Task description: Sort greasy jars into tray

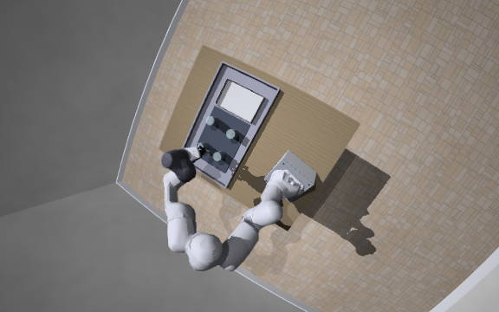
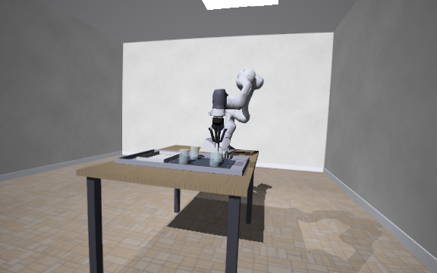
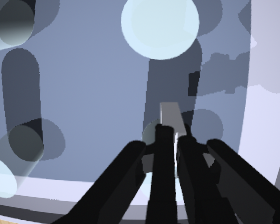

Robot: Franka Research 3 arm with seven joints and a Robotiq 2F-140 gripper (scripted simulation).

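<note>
Now: the dark drying mat 1 cm behind my hand, 10 cm to the right of it and 11 cm below it. Round my hand: white tray (2 cm ahead, 42 cm to the right, 10 cm below).
</note>
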